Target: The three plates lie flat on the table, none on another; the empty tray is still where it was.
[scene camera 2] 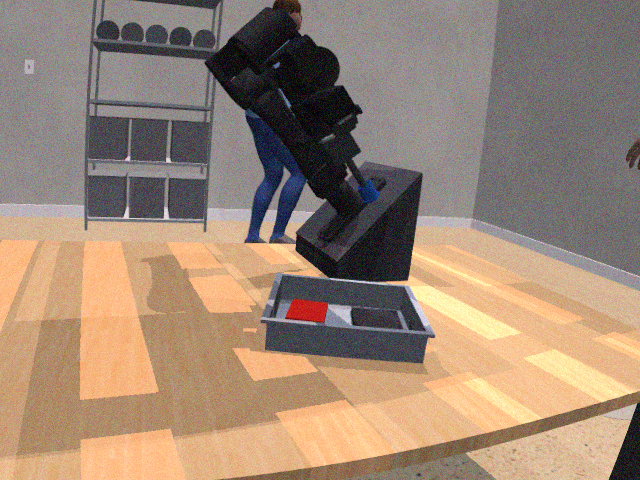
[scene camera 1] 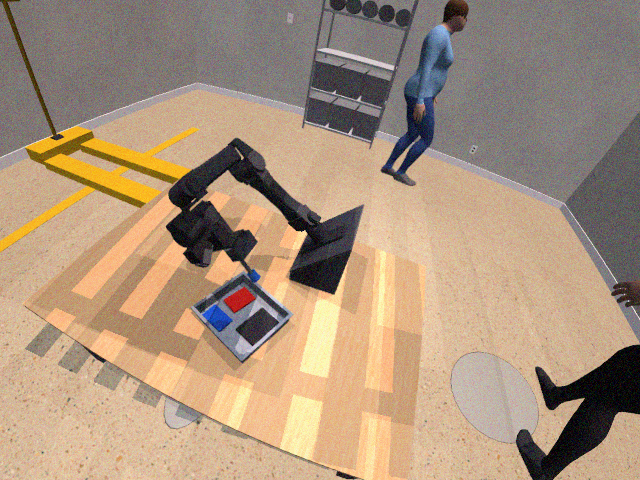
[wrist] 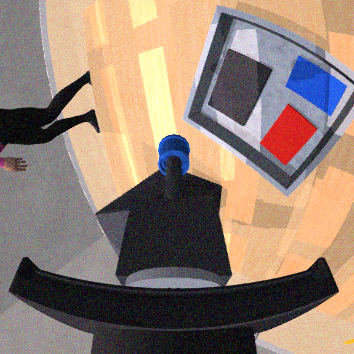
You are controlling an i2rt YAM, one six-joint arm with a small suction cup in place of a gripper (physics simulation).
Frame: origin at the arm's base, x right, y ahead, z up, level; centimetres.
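Seen in the pictures: hand, its tool point: (scene camera 2: 371,198) (scene camera 1: 256,279) (wrist: 173,148); arm's base, origin of its link: (scene camera 2: 352,209) (scene camera 1: 323,240).
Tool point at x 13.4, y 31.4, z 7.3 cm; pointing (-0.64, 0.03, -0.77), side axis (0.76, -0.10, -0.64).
Observation:
Offsets run from my tool point to a thing's top centre.
A grey tray @[dy +2.2, dx +3.7, dz -16.4 cm] (scene camera 1: 217,339) (scene camera 2: 345,341) (wrist: 235,152) stands on the table. Three plates lie flat inside it, side by side, none on another: a red plate @[dy -3.8, dx +7.6, dz -20.2 cm] (scene camera 1: 239,299) (scene camera 2: 307,311) (wrist: 288,134), a blue plate @[dy +5.6, dx +11.3, dz -20.1 cm] (scene camera 1: 217,317) (wrist: 316,85) and a black plate @[dy +3.2, dx -2.2, dz -20.2 cm] (scene camera 1: 256,326) (scene camera 2: 375,318) (wrist: 240,87). The blue plate does not show in scene camera 2, behind the tray's front wall. My gripper, a blue suction cup (scene camera 1: 254,276) (scene camera 2: 368,191) (wrist: 173,154), is open with nothing on it. It hangs above the table, to one side of the tray, apart from the plates.
The arm's black wedge-shaped base (scene camera 1: 323,263) (scene camera 2: 385,237) stands on the table behind the tray. A yellow floor frame (scene camera 1: 103,178), a shelf rack (scene camera 1: 313,69) (scene camera 2: 88,155) and two people (scene camera 1: 434,62) (scene camera 1: 578,397) are beyond the table.

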